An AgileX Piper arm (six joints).
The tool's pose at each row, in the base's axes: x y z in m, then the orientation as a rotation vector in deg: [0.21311 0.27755 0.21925 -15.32 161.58 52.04]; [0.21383 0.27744 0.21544 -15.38 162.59 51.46]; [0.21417 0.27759 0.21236 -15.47 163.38 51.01]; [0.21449 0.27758 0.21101 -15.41 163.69 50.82]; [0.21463 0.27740 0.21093 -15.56 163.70 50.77]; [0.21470 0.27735 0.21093 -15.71 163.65 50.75]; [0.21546 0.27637 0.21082 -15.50 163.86 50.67]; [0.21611 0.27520 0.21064 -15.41 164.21 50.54]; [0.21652 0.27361 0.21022 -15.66 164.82 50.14]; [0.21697 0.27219 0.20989 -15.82 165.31 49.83]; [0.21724 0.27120 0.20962 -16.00 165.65 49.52]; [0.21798 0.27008 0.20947 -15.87 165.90 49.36]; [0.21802 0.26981 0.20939 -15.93 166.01 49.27]
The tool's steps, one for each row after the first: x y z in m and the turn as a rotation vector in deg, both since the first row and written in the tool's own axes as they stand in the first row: [0.00012 -0.00238 0.00306 0.50 0.81 0.22]; [0.00043 -0.00406 0.00565 0.88 1.46 0.36]; [0.00040 -0.00489 0.00676 1.05 1.68 0.48]; [0.00031 -0.00511 0.00673 1.07 1.72 0.38]; [0.00024 -0.00517 0.00671 1.07 1.72 0.27]; [-0.00035 -0.00618 0.00630 1.16 1.83 0.46]; [-0.00081 -0.00736 0.00582 1.29 2.10 0.61]; [-0.00093 -0.00895 0.00526 1.60 2.64 0.61]; [-0.00113 -0.01037 0.00473 1.85 3.07 0.63]; [-0.00121 -0.01137 0.00439 2.08 3.37 0.60]; [-0.00177 -0.01251 0.00393 2.22 3.52 0.74]; [-0.00176 -0.01278 0.00384 2.28 3.62 0.73]
